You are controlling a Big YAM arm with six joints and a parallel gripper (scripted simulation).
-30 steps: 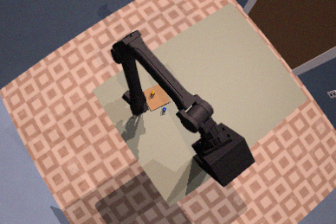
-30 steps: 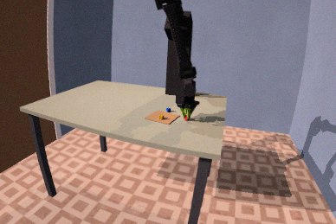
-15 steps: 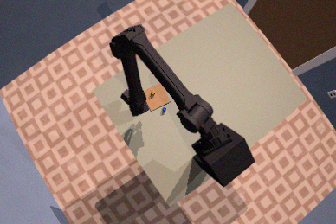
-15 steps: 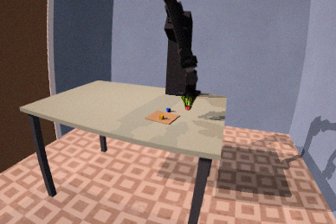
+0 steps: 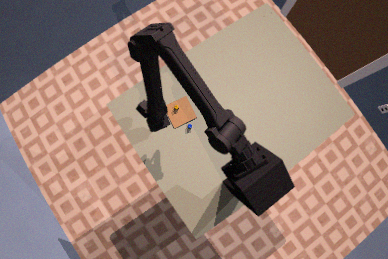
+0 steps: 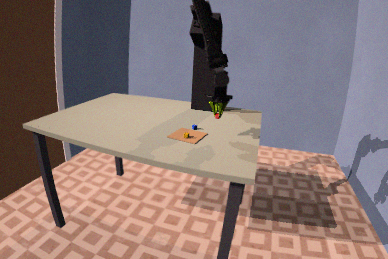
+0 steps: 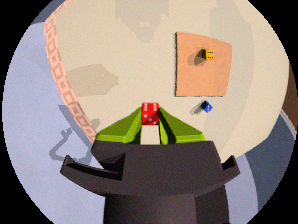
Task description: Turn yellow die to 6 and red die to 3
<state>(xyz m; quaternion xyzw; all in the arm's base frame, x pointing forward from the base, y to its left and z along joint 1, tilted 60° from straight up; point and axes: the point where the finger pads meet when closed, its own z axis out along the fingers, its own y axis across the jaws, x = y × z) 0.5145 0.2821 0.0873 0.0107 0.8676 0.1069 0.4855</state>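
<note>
Right now the orange mat is 60 mm ahead of my hand, 110 mm to the right of it and 110 mm below it. The rest, counted from my hand: yellow die: 90 mm ahead, 100 mm to the right, 100 mm below; red die: right at my hand; blue die: 30 mm behind, 150 mm to the right, 100 mm below.
</note>
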